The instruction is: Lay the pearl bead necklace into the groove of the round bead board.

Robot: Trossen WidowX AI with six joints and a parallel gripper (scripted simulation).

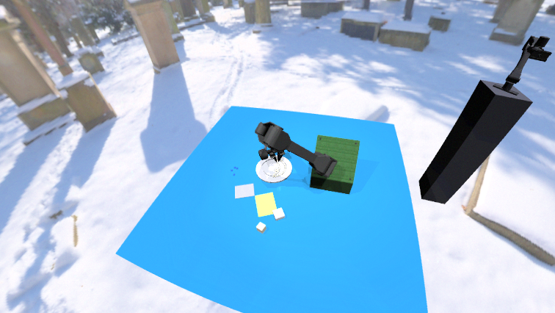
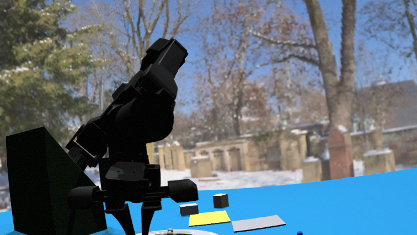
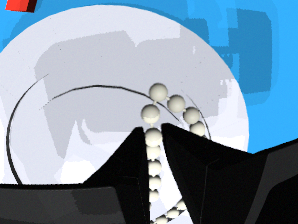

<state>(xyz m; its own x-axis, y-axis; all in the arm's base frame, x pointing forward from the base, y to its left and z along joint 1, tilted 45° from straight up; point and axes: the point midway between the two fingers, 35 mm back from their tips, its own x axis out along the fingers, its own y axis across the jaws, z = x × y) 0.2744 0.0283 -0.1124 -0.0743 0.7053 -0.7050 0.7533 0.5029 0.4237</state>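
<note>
Now: the round white bead board 40 mm to the left of my gripper tip and 10 mm below it. The rest, counted from my gripper tip: yellow tile (270 mm to the left, 40 mm behind, 20 mm below); red object (110 mm ahead, 60 mm to the right, 10 mm below); grey tile (230 mm to the left, 90 mm ahead, 20 mm below).
</note>
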